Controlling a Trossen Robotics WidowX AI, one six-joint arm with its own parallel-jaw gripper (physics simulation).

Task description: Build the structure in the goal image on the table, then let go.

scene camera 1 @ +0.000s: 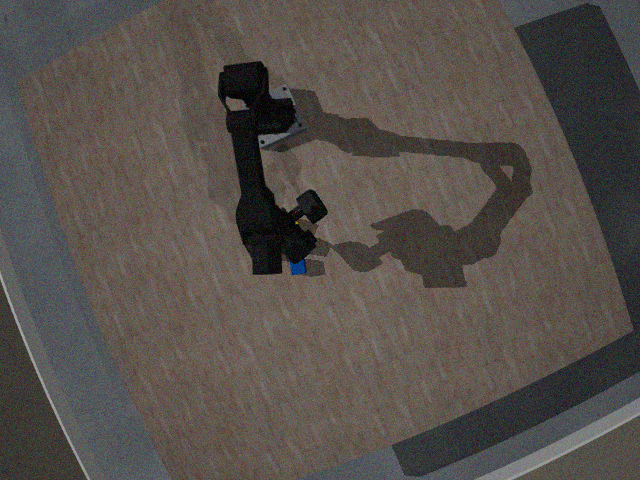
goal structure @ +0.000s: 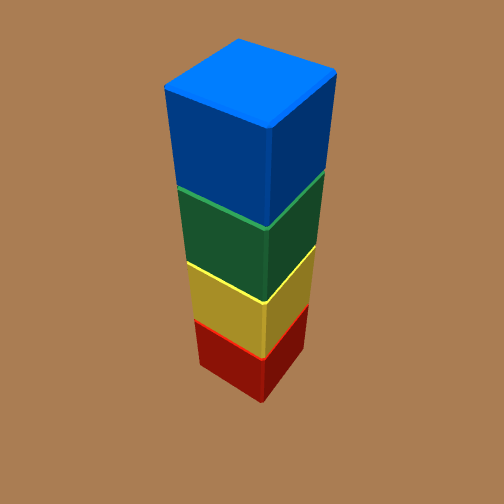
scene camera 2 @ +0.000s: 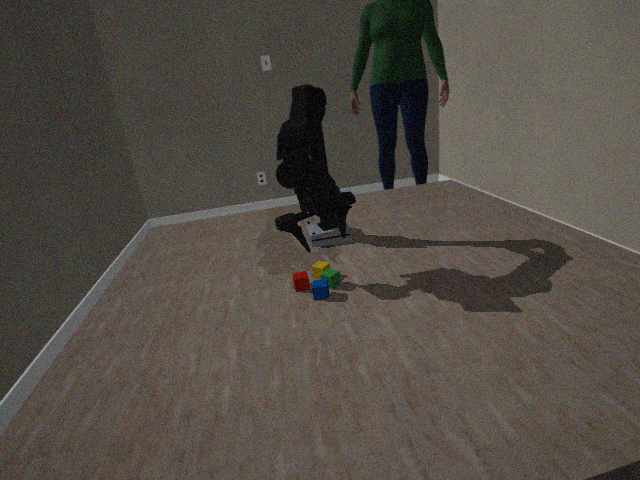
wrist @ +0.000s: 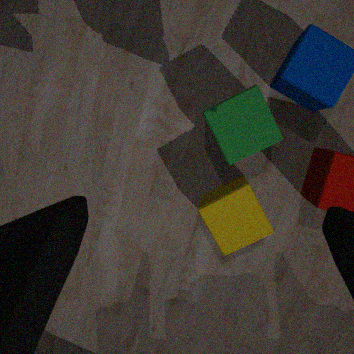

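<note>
A blue cube [scene camera 1: 297, 267] [scene camera 2: 320, 289] [wrist: 317, 65], a green cube [scene camera 2: 330, 278] [wrist: 243, 125], a yellow cube [scene camera 2: 320, 269] [wrist: 236, 219] and a red cube [scene camera 2: 300, 281] [wrist: 337, 180] rest separately on the wooden surface [scene camera 1: 361, 335] [scene camera 2: 258, 372]. In the wrist view, green lies between yellow and blue with small gaps, and red is at the right edge, partly behind a finger. In scene camera 1 the arm hides most of the group. My gripper [scene camera 2: 326, 243] [wrist: 208, 213] is open and empty, above the surface, its fingertips spread wide on either side of the yellow cube in the wrist view.
The arm's grey base plate [scene camera 1: 284, 135] [scene camera 2: 328, 237] stands behind the cubes in scene camera 2. A person in a green top [scene camera 2: 400, 46] stands near the back wall. The arm's dark shadow stretches right of the cubes in both scene views.
</note>
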